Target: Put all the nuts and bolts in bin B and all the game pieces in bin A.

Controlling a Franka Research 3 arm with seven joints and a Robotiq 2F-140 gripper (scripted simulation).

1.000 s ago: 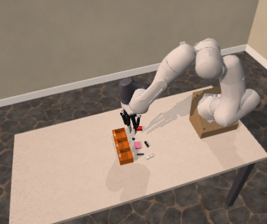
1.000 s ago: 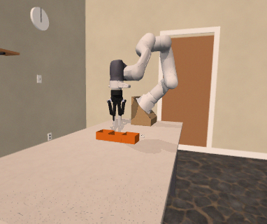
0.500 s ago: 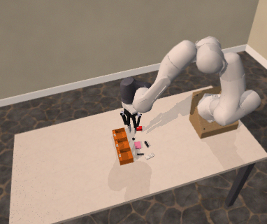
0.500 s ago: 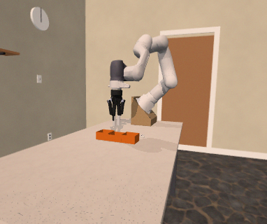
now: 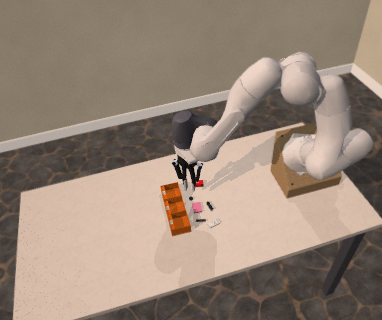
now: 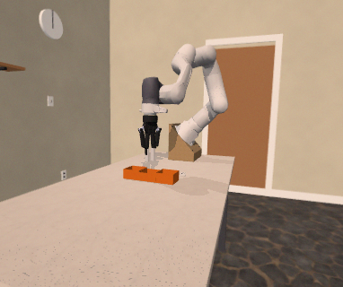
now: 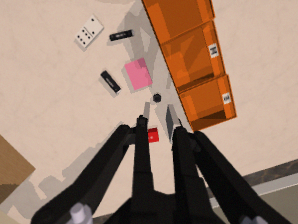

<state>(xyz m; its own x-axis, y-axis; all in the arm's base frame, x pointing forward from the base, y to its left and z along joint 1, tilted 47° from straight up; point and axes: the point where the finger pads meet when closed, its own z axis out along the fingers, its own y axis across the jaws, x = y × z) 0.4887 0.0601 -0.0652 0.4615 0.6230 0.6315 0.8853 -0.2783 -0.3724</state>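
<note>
The black nut is 10 cm below my hand. The rest, counted from my hand: pink square 2 cm behind, 6 cm to the left, 10 cm below; orange bin 8 cm ahead, 5 cm to the left, 8 cm below; red piece 6 cm behind, 7 cm to the right, 9 cm below.
</note>
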